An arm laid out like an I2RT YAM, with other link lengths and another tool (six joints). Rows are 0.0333 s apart.
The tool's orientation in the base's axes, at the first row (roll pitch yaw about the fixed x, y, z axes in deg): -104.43, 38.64, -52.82
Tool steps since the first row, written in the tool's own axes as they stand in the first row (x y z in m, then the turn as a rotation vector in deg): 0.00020, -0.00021, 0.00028, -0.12, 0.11, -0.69; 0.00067, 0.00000, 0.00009, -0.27, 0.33, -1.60; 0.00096, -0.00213, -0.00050, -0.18, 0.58, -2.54; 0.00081, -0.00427, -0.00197, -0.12, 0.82, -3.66; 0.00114, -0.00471, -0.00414, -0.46, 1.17, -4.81
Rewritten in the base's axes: 0.00040, 0.00000, -0.00002, -0.59, -0.38, 0.13; 0.00038, -0.00035, -0.00044, -1.40, -0.86, 0.23; 0.00132, -0.00166, 0.00111, -2.13, -1.50, 0.17; 0.00146, -0.00332, 0.00311, -3.00, -2.25, 0.17; 0.00039, -0.00521, 0.00366, -4.14, -2.74, 0.34
